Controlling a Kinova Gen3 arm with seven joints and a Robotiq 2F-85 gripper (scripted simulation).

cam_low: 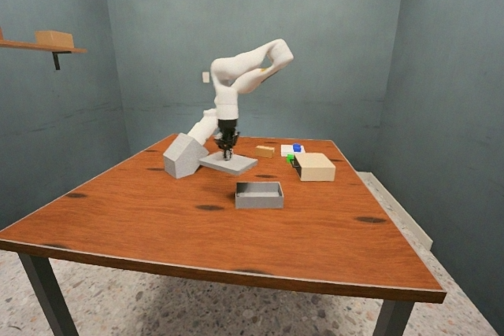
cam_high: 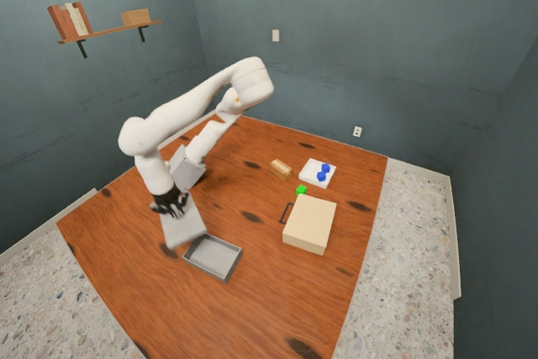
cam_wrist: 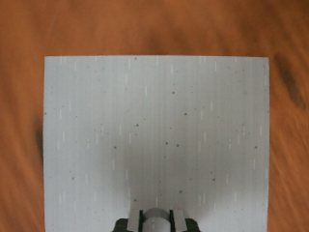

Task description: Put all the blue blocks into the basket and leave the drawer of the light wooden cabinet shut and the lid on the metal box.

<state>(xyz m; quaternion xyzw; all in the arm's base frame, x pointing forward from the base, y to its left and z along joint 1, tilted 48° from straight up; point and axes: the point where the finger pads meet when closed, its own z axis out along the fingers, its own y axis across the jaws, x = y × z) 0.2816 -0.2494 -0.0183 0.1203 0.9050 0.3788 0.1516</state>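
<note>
Now: hand 16 cm above the grey metal box, 11 cm short of it and 3 cm to the right of it. Round my hand: light wooden cabinet 38 cm to the left, 25 cm ahead, 15 cm below; then green block 49 cm to the left, 17 cm below, 11 cm ahead; then metal lid 3 cm below.
</note>
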